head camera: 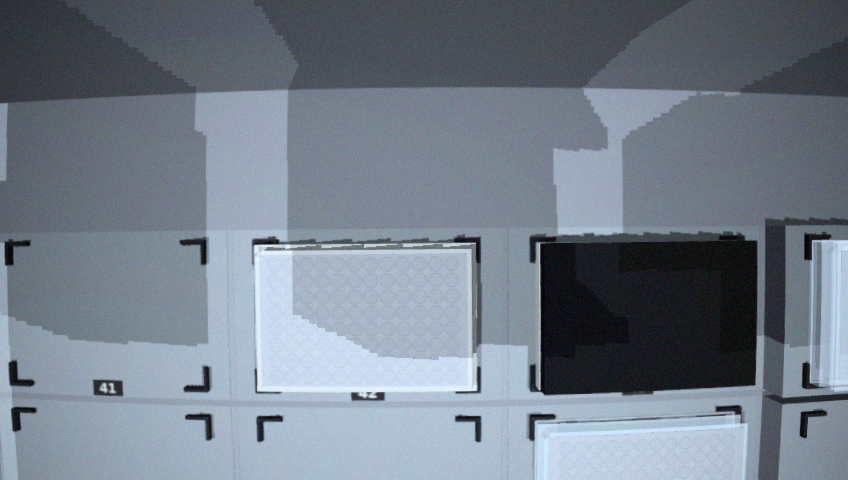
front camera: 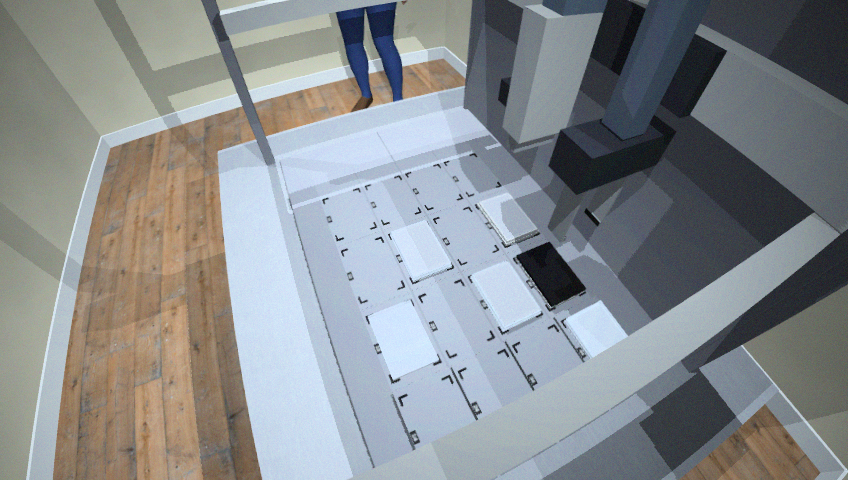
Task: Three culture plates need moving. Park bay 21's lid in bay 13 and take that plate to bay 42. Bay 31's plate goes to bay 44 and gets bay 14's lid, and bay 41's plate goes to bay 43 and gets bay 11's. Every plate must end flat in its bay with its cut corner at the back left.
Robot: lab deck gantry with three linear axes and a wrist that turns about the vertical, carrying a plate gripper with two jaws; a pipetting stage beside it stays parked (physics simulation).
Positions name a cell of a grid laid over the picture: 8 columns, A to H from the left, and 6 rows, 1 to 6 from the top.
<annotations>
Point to a bay 14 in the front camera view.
E6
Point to a black-topped piece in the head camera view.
F4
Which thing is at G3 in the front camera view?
A dark wall.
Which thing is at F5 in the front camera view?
A clear rimmed piece.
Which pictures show my gripper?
The front camera view only.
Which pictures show the clear plate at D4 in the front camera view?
The front camera view only.
</annotations>
